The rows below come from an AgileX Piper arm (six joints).
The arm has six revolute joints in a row. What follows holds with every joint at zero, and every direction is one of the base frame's.
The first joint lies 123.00 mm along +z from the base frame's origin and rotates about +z.
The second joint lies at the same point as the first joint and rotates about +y.
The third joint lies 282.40 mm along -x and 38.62 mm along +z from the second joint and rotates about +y.
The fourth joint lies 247.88 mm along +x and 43.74 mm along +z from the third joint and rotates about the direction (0.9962, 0, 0.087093).
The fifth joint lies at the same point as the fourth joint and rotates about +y.
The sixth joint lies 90.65 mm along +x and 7.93 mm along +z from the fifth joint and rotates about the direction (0.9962, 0, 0.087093).
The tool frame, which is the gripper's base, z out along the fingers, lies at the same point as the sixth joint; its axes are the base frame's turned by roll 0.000, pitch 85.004 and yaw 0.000 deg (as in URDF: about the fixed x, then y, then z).
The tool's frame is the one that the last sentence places.
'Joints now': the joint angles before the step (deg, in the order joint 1, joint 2, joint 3, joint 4, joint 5, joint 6). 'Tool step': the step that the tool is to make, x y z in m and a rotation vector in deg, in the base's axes. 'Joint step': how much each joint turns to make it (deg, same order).
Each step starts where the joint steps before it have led.
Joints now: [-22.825, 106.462, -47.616, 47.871, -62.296, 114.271]
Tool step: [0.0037, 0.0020, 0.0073, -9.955, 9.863, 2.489]
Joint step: [-0.007, -0.078, -0.027, -4.697, -2.704, -11.286]
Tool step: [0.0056, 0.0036, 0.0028, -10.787, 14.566, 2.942]
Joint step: [0.012, 0.010, 0.001, -4.987, -0.068, -15.688]
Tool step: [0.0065, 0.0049, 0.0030, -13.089, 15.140, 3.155]
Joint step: [-0.012, 0.001, -0.017, -6.040, 0.016, -16.974]
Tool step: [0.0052, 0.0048, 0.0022, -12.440, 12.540, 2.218]
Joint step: [0.002, -0.009, 0.001, -5.133, 0.007, -15.025]
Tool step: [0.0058, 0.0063, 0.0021, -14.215, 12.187, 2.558]
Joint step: [0.007, 0.005, -0.006, -6.093, -0.001, -15.506]
